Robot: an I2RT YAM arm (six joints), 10 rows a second.
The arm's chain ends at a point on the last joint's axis. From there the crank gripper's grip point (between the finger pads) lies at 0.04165 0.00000 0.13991 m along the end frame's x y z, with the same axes.
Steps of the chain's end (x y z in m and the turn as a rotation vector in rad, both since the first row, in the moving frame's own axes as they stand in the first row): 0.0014, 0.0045, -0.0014, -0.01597, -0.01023, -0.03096; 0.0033, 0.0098, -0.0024, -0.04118, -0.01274, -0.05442; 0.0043, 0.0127, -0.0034, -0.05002, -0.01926, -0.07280; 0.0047, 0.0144, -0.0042, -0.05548, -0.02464, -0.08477; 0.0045, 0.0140, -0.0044, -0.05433, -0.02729, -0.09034; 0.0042, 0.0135, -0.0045, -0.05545, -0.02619, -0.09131; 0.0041, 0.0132, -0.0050, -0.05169, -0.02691, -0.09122; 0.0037, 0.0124, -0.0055, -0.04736, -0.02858, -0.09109; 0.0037, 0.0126, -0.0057, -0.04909, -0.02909, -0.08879; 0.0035, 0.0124, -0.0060, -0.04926, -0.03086, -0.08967
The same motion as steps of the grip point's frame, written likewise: 0.0000, 0.0055, -0.0010, -0.01597, -0.01023, -0.03096; 0.0016, 0.0134, -0.0020, -0.04118, -0.01274, -0.05442; 0.0017, 0.0168, -0.0027, -0.05002, -0.01926, -0.07280; 0.0014, 0.0188, -0.0033, -0.05548, -0.02464, -0.08477; 0.0008, 0.0180, -0.0034, -0.05433, -0.02729, -0.09034; 0.0007, 0.0176, -0.0036, -0.05545, -0.02619, -0.09131; 0.0005, 0.0168, -0.0040, -0.05169, -0.02691, -0.09122; -0.0002, 0.0154, -0.0044, -0.04736, -0.02858, -0.09109; -0.0002, 0.0160, -0.0046, -0.04909, -0.02909, -0.08879; -0.0007, 0.0158, -0.0049, -0.04926, -0.03086, -0.08967
